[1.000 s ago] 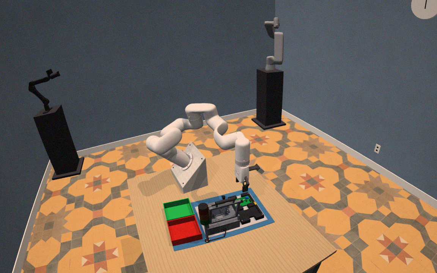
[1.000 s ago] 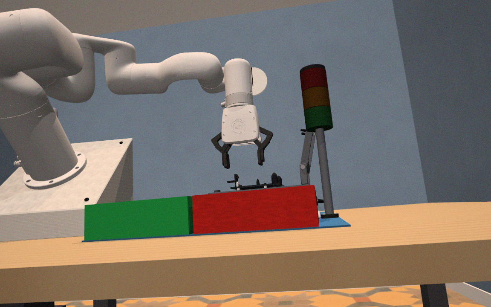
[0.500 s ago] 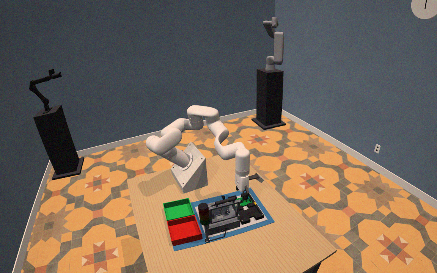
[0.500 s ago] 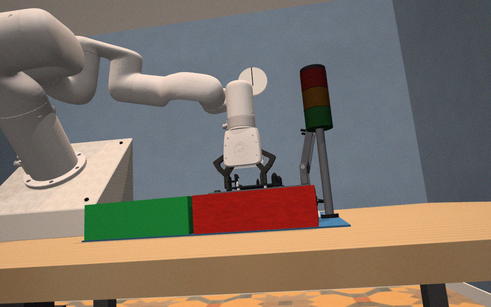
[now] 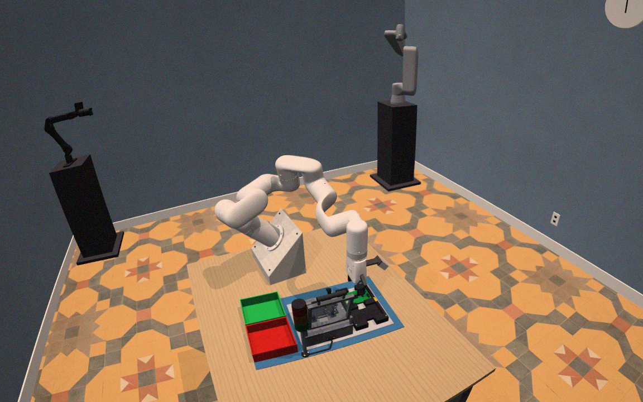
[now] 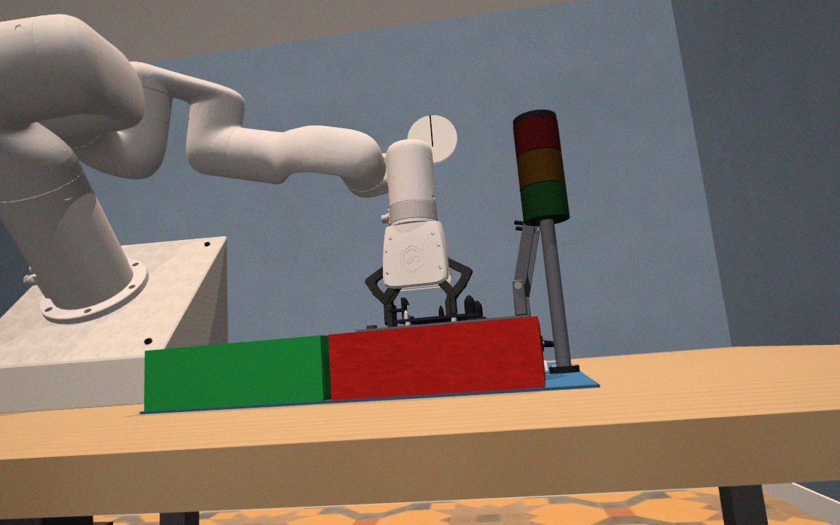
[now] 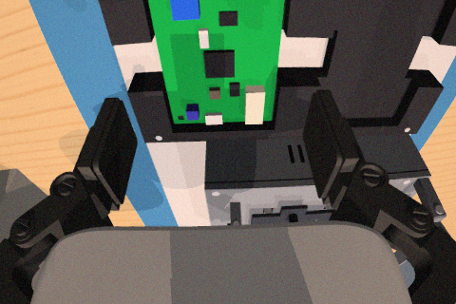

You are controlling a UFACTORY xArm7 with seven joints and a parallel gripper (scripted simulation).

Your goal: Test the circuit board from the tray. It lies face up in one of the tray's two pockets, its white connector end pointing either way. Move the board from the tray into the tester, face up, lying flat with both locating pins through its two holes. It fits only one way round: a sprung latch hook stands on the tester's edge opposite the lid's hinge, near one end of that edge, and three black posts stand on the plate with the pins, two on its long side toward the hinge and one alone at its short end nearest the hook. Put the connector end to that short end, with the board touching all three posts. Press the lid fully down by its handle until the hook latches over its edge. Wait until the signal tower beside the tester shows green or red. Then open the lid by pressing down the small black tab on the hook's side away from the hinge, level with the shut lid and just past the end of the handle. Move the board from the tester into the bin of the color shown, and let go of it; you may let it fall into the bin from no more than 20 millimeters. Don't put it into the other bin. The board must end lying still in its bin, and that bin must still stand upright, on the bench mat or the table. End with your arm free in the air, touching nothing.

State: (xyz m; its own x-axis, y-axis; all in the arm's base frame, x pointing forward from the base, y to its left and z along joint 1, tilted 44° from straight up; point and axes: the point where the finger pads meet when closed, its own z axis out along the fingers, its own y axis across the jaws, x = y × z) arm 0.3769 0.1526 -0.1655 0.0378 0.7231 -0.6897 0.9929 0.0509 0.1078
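Now: hand 60 mm above the green circuit board. Round my hand: tester plate: 60 mm ahead, 170 mm to the right, 10 mm below; tester lid: 180 mm ahead, 180 mm to the right, 100 mm above; black latch tab: 10 mm behind, 110 mm to the right, 10 mm above.
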